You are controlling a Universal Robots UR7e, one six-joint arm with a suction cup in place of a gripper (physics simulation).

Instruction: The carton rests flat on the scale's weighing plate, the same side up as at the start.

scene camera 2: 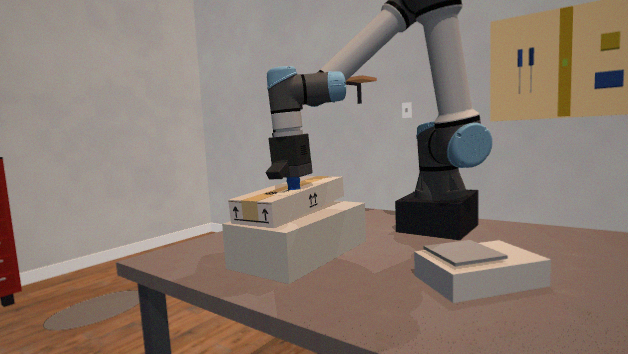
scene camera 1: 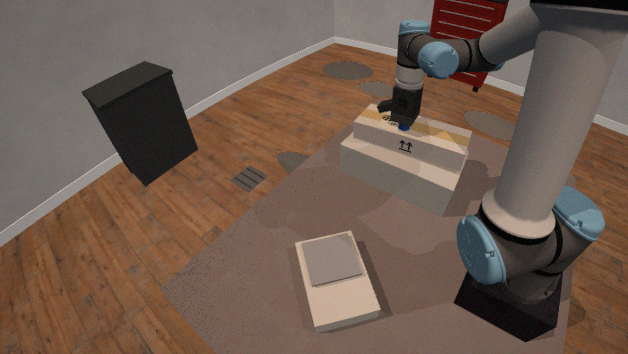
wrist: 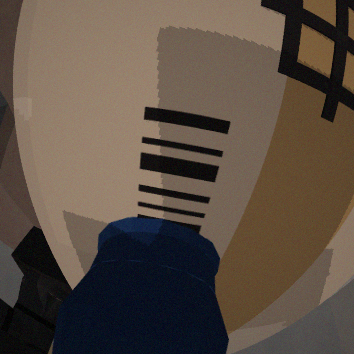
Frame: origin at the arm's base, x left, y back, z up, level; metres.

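Seen in the pictures: hand at its tool point: (scene camera 1: pixel 403 131) (wrist: pixel 160 231); arm's base at its link origin: (scene camera 2: pixel 440 195) (wrist: pixel 49 289).
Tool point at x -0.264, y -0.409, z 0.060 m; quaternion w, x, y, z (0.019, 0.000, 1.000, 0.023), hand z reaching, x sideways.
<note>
Offsets run from my tool point to a thing's top centre. Level surfaces: height alone.
The carton @(dx -0.027, dy +0.024, dz +0.022 m) (scene camera 1: pixel 430 154) (scene camera 2: pixel 295 209) (wrist: pixel 85 125) is a long, low, whitish box with tan tape along its top and upward arrows on its sides. It lies flat, arrows up, on a pale block @(dx -0.003, dy +0.020, dz -0.054 m) (scene camera 1: pixel 395 189) (scene camera 2: pixel 320 250). My gripper (scene camera 1: pixel 404 128) (scene camera 2: pixel 293 184) (wrist: pixel 159 230), a blue suction cup, points down and presses on the carton's top beside the printed bars. The cup's contact edge is partly hidden in the wrist view. The scale @(dx +0.440, dy +0.026, dz -0.098 m) (scene camera 1: pixel 345 306) (scene camera 2: pixel 505 281) stands apart, with its grey weighing plate @(dx +0.415, dy -0.001, dz -0.098 m) (scene camera 1: pixel 331 260) (scene camera 2: pixel 465 253) bare.
The block and scale stand on the brown table @(dz -0.168 m) (scene camera 1: pixel 240 290) (scene camera 2: pixel 350 310). The arm's black base (scene camera 1: pixel 510 310) (scene camera 2: pixel 435 215) stands behind them in scene camera 2's view. A black cabinet (scene camera 1: pixel 150 125) and a red tool cabinet (scene camera 1: pixel 465 22) are beyond the table.
</note>
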